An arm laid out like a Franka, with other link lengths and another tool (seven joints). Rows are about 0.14 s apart.
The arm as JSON. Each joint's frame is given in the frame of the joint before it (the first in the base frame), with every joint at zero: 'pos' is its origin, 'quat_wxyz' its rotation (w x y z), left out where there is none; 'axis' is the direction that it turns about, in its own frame. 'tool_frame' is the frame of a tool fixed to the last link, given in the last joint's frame.
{
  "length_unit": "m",
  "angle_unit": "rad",
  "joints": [
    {
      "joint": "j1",
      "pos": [
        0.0,
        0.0,
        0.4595
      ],
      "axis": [
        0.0,
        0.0,
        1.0
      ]
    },
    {
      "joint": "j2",
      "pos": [
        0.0,
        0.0,
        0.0
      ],
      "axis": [
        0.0,
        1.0,
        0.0
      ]
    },
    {
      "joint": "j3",
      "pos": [
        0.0,
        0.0,
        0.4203
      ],
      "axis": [
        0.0,
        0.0,
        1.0
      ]
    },
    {
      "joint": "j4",
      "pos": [
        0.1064,
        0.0,
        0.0
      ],
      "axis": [
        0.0,
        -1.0,
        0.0
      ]
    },
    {
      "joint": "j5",
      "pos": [
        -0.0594,
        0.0,
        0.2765
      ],
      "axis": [
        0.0,
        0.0,
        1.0
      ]
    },
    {
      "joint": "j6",
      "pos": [
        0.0,
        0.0,
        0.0
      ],
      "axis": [
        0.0,
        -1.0,
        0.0
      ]
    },
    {
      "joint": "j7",
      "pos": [
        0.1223,
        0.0,
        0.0
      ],
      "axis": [
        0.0,
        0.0,
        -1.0
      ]
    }
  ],
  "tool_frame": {
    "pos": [
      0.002,
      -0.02,
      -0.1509
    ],
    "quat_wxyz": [
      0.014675,
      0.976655,
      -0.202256,
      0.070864
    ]
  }
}
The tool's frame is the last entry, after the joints.
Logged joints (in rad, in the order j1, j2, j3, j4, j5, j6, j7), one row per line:
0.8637 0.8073 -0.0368 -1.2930 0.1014 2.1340 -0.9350
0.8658 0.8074 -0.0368 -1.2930 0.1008 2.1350 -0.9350
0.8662 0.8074 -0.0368 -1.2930 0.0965 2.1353 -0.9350
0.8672 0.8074 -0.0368 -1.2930 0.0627 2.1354 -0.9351
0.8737 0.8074 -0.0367 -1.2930 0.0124 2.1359 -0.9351
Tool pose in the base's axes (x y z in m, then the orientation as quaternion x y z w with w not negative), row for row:
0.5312 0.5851 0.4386 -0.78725 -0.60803 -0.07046 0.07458
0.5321 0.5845 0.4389 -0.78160 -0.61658 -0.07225 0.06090
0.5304 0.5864 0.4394 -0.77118 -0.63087 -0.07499 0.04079
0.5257 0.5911 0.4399 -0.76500 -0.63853 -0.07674 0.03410
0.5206 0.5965 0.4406 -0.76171 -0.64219 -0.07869 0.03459
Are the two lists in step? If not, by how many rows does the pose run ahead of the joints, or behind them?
The pose runs 2 rows ahead of the joints: the pose in row i belongs to the joints in row i + 2.
